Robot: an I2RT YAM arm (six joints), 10 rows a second.
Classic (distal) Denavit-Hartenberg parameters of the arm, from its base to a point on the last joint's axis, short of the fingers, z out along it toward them. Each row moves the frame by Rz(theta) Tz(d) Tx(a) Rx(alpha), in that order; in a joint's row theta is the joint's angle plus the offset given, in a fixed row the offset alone. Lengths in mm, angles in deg.
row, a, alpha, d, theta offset
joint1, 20, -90, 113.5, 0
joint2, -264, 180, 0, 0
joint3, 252.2, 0, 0, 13.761
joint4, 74, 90, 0, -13.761
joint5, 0, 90, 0, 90
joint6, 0, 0, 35.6, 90
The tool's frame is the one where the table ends.
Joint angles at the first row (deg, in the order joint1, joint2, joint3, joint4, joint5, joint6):
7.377 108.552 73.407 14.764 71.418 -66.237
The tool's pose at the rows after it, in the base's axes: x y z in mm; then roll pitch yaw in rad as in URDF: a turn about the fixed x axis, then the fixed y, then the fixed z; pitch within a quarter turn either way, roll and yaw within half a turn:
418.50 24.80 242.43 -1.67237 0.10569 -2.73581
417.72 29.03 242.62 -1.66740 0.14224 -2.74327
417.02 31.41 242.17 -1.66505 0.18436 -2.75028
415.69 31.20 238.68 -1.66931 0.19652 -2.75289
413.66 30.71 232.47 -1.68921 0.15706 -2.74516
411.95 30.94 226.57 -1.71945 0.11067 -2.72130
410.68 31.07 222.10 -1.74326 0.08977 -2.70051
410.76 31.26 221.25 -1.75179 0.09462 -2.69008
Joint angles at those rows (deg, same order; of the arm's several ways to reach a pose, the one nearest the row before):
8.054 108.554 73.407 14.743 73.188 -64.315
8.666 108.552 73.405 14.743 74.105 -62.128
9.017 108.553 73.297 14.765 74.675 -59.571
9.016 108.553 72.728 14.482 74.630 -58.042
8.973 108.554 72.358 11.507 73.778 -57.122
8.994 108.552 72.203 8.034 71.920 -56.468
8.994 108.552 71.897 6.219 70.281 -55.834
8.993 108.552 71.833 6.022 69.450 -55.419

